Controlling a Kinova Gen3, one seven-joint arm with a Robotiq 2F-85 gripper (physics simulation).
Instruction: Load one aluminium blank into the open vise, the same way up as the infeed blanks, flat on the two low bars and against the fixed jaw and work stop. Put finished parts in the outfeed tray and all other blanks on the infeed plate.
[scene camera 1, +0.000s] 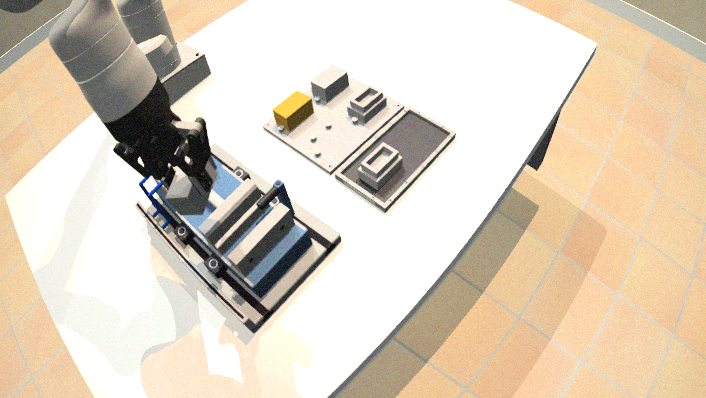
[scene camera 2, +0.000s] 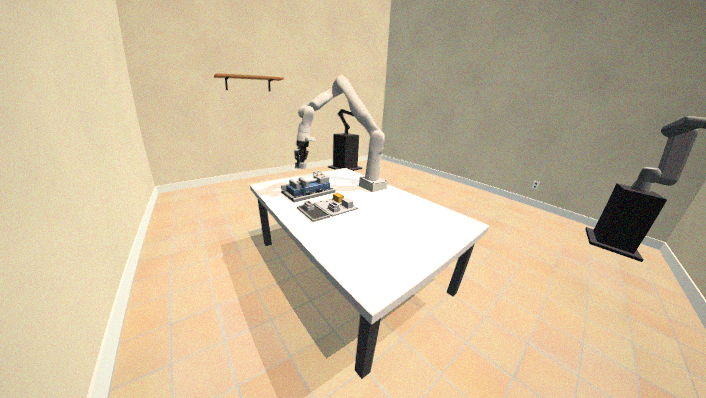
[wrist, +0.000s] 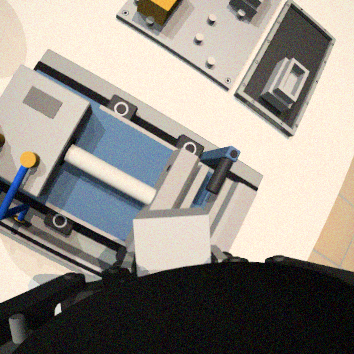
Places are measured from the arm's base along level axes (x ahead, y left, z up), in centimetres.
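Pixels of known places: gripper, fingertip midpoint: (scene camera 1: 193, 191) (scene camera 2: 300, 166) (wrist: 172, 264); arm's base, link origin: (scene camera 1: 163, 67) (scene camera 2: 371, 178).
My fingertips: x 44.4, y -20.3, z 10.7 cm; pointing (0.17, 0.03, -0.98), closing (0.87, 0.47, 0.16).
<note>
For each thing: its top centre in the pictures, then the offset to it from my fingertips.
- plain grey blank, top centre: (wrist: 183, 277) (scene camera 1: 185, 174) dx -0.2, dy +0.2, dz +3.0 cm
- vise, top centre: (wrist: 124, 189) (scene camera 1: 208, 194) (scene camera 2: 308, 177) dx -3.9, dy +2.8, dz -7.2 cm
- work stop, top centre: (wrist: 221, 175) (scene camera 1: 266, 195) dx +3.5, dy +7.4, dz -7.5 cm
- infeed plate, top centre: (scene camera 1: 332, 113) (scene camera 2: 335, 204) dx -4.0, dy +29.9, dz -16.3 cm
- yellow block, top centre: (scene camera 1: 291, 103) dx -9.4, dy +25.8, dz -12.7 cm
My gripper (scene camera 1: 189, 181) (scene camera 2: 300, 162) (wrist: 172, 264) is shut on a plain grey blank (scene camera 1: 186, 197) (wrist: 172, 237), held above the vise (scene camera 1: 227, 181) (scene camera 2: 310, 189) (wrist: 117, 135). In scene camera 2 a clear height separates them. The moving jaw (scene camera 1: 231, 211) (wrist: 175, 180) and fixed jaw (scene camera 1: 264, 236) stand apart; the held blank partly hides the gap in the wrist view. The work stop (scene camera 1: 270, 196) (wrist: 219, 175) is at the gap's end. The infeed plate (scene camera 1: 340, 145) (wrist: 175, 40) bears a grey blank (scene camera 1: 330, 82), a yellow block (scene camera 1: 293, 110) and a pocketed part (scene camera 1: 367, 105).
The outfeed tray (scene camera 1: 417, 137) (wrist: 302, 35) adjoins the infeed plate and holds one pocketed part (scene camera 1: 380, 167) (wrist: 285, 82). Blue handles (scene camera 1: 152, 192) (wrist: 15, 192) rise at the vise's screw end. The arm's base (scene camera 1: 190, 72) (scene camera 2: 373, 184) stands behind on the table.
</note>
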